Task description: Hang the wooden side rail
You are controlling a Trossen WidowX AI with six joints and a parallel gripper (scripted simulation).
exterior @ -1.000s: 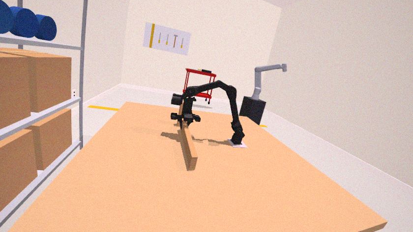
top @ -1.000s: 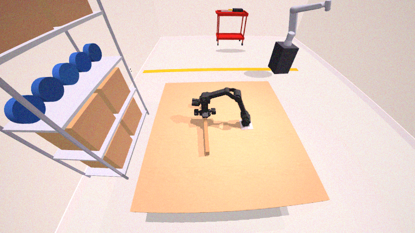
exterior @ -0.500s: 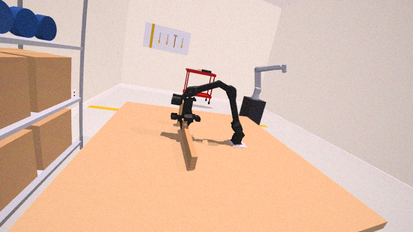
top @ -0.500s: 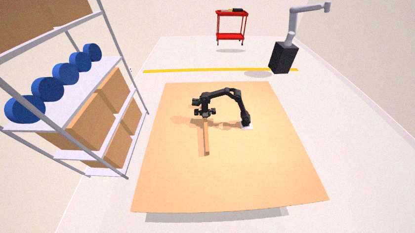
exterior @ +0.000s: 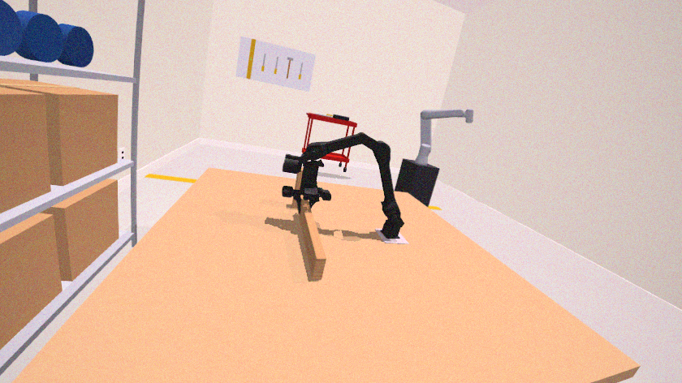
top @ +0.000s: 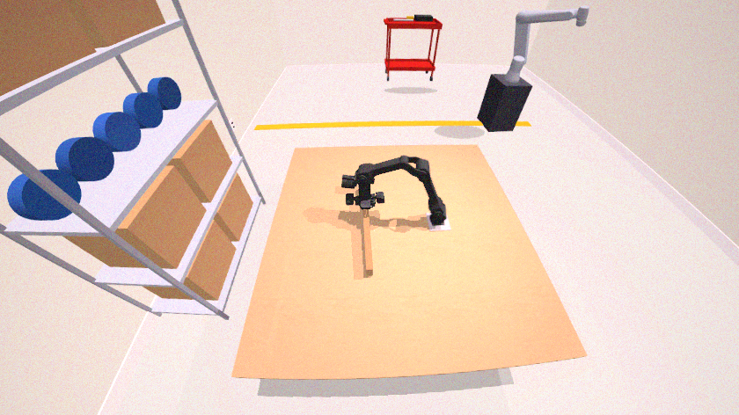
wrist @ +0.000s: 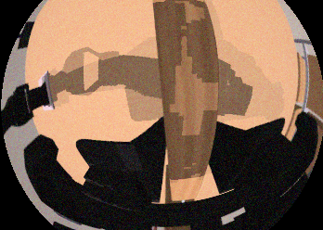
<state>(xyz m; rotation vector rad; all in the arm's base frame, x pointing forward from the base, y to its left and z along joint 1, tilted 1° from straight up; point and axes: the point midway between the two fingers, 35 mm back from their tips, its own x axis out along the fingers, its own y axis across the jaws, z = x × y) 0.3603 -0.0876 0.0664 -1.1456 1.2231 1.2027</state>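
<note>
The wooden headboard post is 16 cm to the right of my gripper tip, 4 cm above it and 1 cm behind it.
</note>
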